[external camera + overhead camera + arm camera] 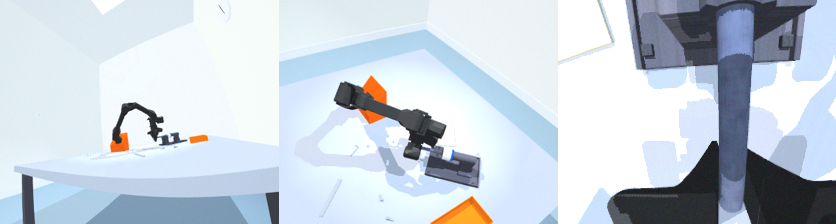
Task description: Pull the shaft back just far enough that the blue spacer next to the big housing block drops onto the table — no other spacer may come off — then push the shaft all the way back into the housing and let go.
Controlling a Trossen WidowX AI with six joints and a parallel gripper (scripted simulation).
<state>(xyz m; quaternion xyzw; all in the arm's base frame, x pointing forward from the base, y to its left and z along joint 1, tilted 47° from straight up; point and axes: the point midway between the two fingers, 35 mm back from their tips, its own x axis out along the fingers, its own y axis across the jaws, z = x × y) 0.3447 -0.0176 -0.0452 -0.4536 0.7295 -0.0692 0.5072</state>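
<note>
Right now the grey-blue shaft is 6 cm ahead of my gripper tip, 5 cm to the left of it and 3 cm above it. From my gripper tip the other things lie so: thin blue spacer (13 cm ahead, 9 cm to the left, 3 cm above); cream sheet (20 cm to the left, 4 cm below); orange tray (34 cm ahead, 6 cm to the right, 4 cm below).
</note>
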